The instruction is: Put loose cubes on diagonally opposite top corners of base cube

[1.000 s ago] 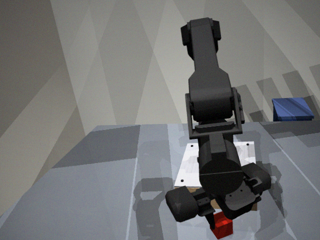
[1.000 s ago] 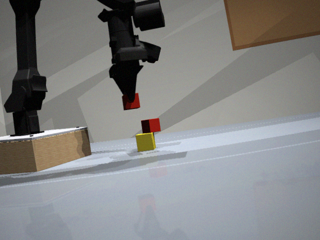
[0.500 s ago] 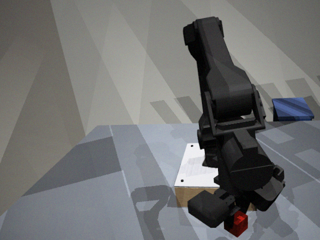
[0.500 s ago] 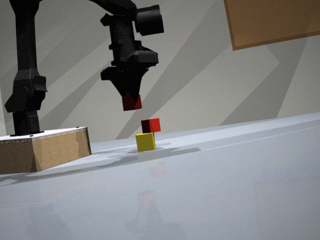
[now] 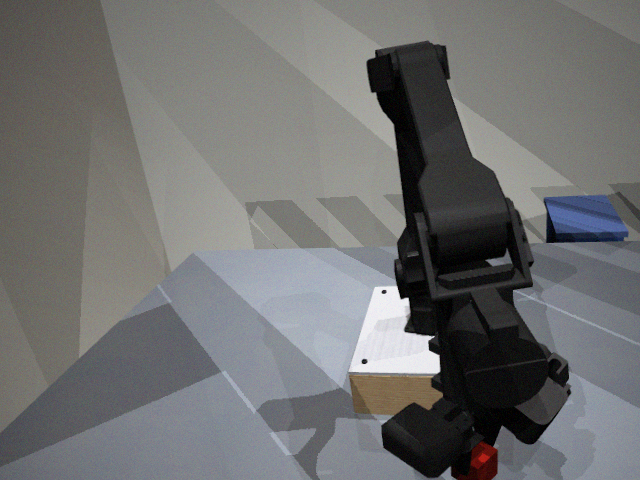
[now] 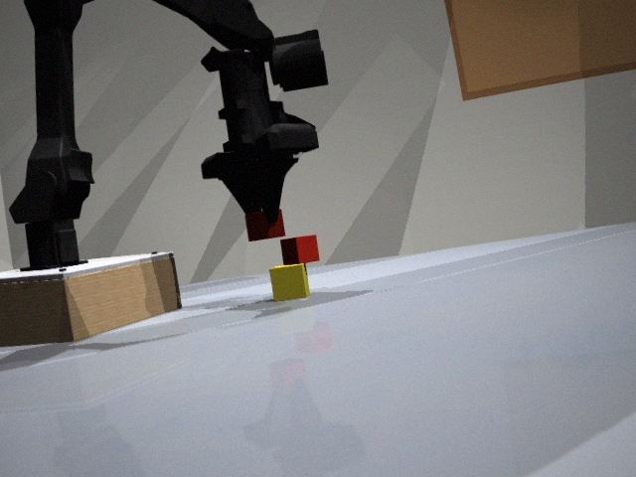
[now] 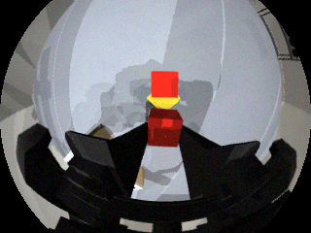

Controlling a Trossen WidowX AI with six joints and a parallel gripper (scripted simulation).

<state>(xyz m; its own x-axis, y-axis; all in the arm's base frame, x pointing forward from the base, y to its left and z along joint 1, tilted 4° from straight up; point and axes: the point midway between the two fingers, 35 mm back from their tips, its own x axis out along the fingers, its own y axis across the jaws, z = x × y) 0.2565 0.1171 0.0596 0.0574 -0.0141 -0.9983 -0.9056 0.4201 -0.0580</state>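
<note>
Now: the yellow cube 7 cm below my gripper tip, 2 cm to the left of it and 1 cm ahead of it.
</note>
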